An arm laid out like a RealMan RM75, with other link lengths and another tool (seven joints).
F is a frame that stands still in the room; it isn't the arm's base.
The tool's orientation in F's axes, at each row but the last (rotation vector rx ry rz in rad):
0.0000 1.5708 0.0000
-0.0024 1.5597 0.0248
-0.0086 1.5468 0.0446
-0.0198 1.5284 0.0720
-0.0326 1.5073 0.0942
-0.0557 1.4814 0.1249
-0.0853 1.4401 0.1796
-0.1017 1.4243 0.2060
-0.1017 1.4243 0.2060
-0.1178 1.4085 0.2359
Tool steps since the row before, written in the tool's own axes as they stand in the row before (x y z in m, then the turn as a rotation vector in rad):
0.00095 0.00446 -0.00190 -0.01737 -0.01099 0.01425
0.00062 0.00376 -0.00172 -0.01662 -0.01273 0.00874
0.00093 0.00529 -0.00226 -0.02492 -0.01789 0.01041
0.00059 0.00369 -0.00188 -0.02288 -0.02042 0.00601
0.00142 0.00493 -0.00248 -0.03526 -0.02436 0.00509
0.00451 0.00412 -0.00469 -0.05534 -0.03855 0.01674
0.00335 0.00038 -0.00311 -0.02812 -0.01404 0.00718
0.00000 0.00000 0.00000 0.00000 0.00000 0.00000
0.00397 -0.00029 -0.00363 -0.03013 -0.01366 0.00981
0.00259 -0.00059 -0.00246 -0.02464 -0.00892 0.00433
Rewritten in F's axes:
-0.00190 0.00446 -0.00095 0.01425 -0.01099 0.01737
-0.00178 0.00374 -0.00059 0.00878 -0.01281 0.01653
-0.00242 0.00523 -0.00086 0.01043 -0.01811 0.02475
-0.00207 0.00359 -0.00055 0.00628 -0.02082 0.02245
-0.00279 0.00477 -0.00139 0.00494 -0.02533 0.03459
-0.00475 0.00378 -0.00475 0.01644 -0.03908 0.05506
-0.00270 0.00010 -0.00370 0.00609 -0.01462 0.02808
0.00000 0.00000 0.00000 0.00000 0.00000 0.00000
-0.00294 -0.00066 -0.00447 0.00830 -0.01390 0.03047
-0.00186 -0.00087 -0.00298 0.00271 -0.01000 0.02445

